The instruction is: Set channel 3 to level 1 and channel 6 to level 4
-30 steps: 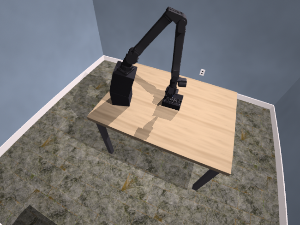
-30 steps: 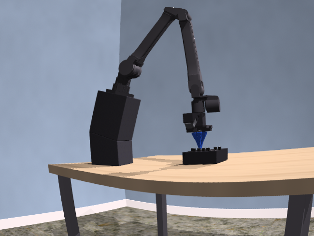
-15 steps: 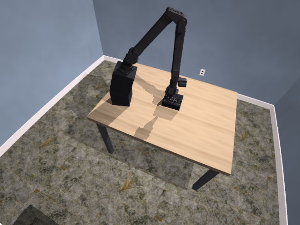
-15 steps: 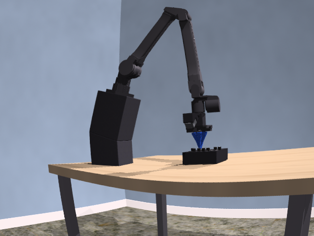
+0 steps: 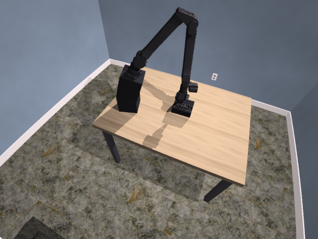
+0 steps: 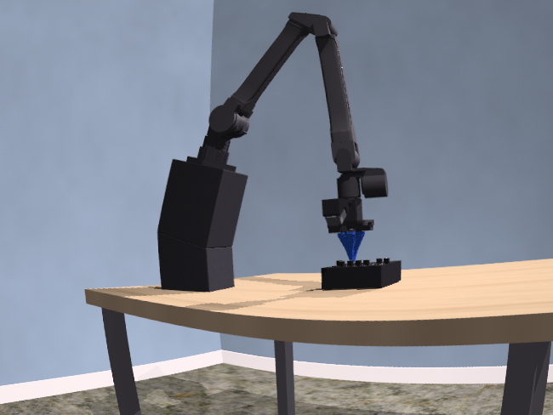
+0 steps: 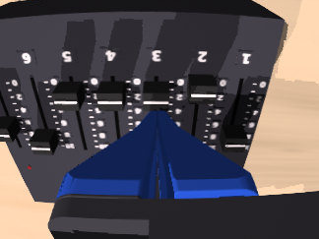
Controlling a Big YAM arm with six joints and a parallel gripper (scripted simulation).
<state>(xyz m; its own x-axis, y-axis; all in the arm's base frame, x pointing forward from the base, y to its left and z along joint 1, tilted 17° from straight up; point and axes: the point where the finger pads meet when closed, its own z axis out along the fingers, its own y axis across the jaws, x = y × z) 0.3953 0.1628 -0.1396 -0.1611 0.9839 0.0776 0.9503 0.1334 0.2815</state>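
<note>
Now: hand 1 cm to the left of the channel 3 fader cap and 1 cm above it. Also, from my hand: channel 4 fader cap 2 cm ahead, 1 cm to the right, 1 cm below; then channel 2 fader cap 2 cm behind, 2 cm to the right, 1 cm below; then channel 1 fader cap 4 cm behind, 1 cm to the left, 1 cm below.
</note>
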